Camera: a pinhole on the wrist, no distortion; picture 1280 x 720 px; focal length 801.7 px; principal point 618.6 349.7 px. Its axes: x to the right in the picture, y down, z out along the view. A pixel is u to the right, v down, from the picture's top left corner.
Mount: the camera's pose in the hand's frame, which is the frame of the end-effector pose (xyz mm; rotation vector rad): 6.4 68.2 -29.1 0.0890 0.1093 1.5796
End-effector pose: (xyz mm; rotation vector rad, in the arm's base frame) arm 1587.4 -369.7 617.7 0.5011 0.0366 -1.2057
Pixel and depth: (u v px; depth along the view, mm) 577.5 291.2 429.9
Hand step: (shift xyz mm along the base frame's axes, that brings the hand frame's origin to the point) -11.3 -220.6 342.5
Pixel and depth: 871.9 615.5 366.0
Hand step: 61.3 -25.0 395.7
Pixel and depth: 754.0 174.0 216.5
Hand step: 84.9 -112.3 174.5
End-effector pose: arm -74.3 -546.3 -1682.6 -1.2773 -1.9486 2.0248
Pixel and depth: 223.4 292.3 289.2
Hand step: -225.0 -156.3 -8.9
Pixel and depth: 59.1 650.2 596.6
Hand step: -421.3 -486.1 277.3
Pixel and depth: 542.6 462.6 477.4
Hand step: -247.9 -370.7 -87.4
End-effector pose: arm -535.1 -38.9 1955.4 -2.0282 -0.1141 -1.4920
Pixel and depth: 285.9 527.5 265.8
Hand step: 181.4 162.3 -42.3
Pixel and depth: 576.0 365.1 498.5
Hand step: 432.5 185.5 -50.1
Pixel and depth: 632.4 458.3 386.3
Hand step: 335.7 121.2 -94.9
